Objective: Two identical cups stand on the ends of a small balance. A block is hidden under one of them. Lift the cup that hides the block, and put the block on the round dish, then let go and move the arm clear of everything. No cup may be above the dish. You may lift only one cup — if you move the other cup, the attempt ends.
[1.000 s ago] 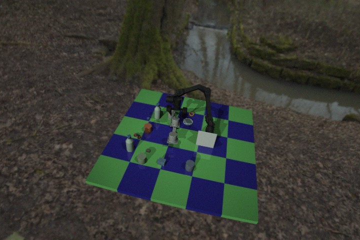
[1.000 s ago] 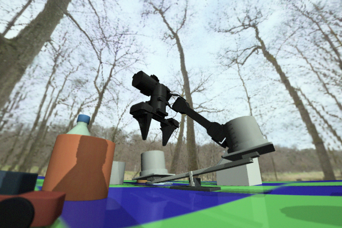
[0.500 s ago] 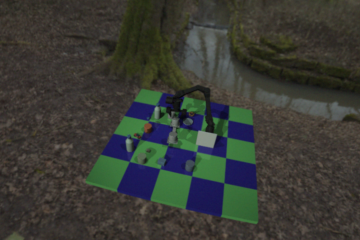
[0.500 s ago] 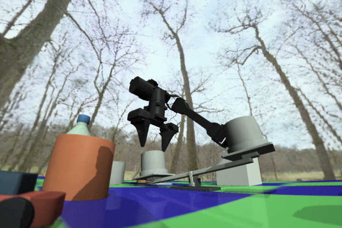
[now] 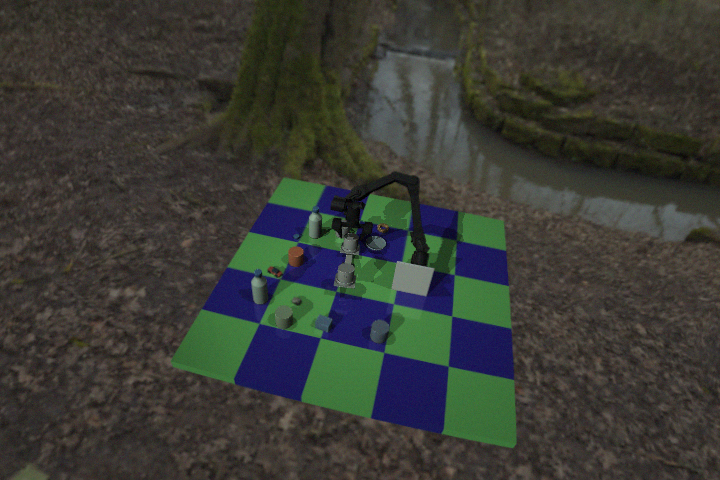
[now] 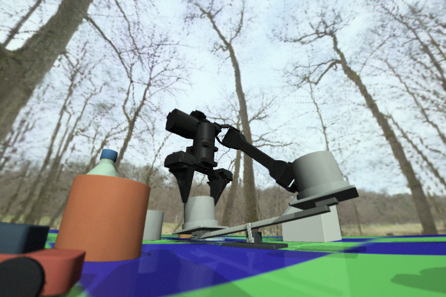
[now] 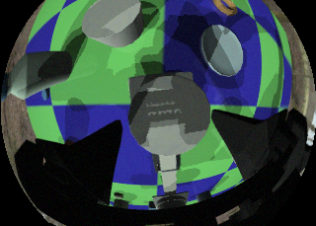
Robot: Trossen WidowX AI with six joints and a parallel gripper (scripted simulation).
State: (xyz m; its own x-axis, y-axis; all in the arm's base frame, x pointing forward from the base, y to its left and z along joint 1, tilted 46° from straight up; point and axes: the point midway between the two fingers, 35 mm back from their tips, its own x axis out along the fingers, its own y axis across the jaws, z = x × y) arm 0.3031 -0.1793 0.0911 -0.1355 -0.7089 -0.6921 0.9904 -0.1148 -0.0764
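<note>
The grey block is 40 mm below my gripper tip. Also, from my gripper tip: orange cylinder: 230 mm ahead, 100 mm to the left, 40 mm below; then pale round dish: 130 mm behind, 80 mm to the right, 80 mm below; then red toy car: 330 mm ahead, 200 mm to the left, 70 mm below.
</note>
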